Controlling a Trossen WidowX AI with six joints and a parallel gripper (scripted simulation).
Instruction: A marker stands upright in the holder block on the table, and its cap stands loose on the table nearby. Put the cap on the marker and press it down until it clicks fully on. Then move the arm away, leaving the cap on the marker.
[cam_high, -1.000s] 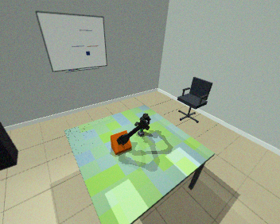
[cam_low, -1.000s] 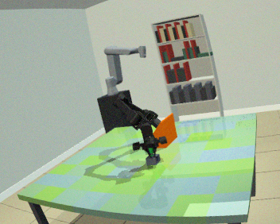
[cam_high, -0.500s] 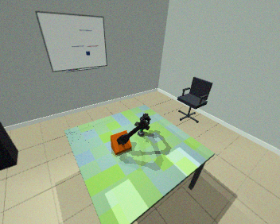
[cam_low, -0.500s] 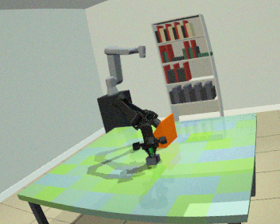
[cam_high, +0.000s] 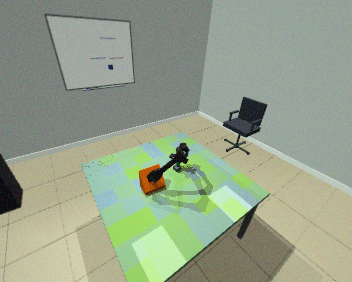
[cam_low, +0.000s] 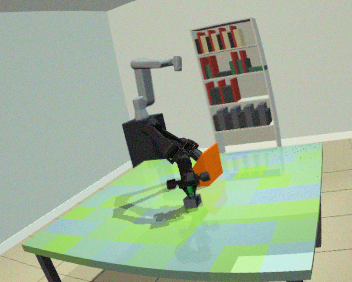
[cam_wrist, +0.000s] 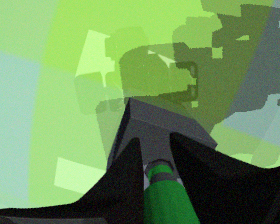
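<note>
The green marker cap is 20 mm behind my gripper tip, 10 mm to the right of it and 50 mm above it. From my gripper tip the other things lie so: holder block 20 mm behind, 10 mm to the right, 20 mm below.
</note>
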